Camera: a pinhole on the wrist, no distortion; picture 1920 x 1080 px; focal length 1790.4 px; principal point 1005.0 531.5 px. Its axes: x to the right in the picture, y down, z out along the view. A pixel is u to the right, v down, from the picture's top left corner.
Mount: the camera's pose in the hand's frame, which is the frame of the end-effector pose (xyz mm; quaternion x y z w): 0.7 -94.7 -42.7 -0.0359 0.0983 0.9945 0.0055
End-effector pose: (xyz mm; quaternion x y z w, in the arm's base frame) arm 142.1 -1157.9 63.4 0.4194 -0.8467 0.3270 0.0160
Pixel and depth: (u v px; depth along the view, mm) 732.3 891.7 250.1
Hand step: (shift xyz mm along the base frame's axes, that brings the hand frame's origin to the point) 108.5 -177.1 -111.0
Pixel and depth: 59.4 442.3 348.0
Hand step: -20.1 -290.8 -188.0
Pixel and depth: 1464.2 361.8 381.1
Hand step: 146.4 -86.3 -293.8
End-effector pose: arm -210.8 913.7 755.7 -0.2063 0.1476 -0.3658 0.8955
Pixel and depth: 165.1 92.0 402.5
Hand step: 303.1 26.0 244.2
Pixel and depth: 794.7 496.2 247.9
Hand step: 67.3 16.8 193.5
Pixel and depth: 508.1 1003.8 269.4
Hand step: 71.1 -49.1 256.4
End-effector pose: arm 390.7 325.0 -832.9 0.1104 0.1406 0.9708 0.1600
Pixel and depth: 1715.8 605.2 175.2
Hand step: 126.2 63.1 82.6
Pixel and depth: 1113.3 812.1 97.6
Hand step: 51.1 91.3 21.8
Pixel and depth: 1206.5 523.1 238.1
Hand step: 101.4 72.7 154.3
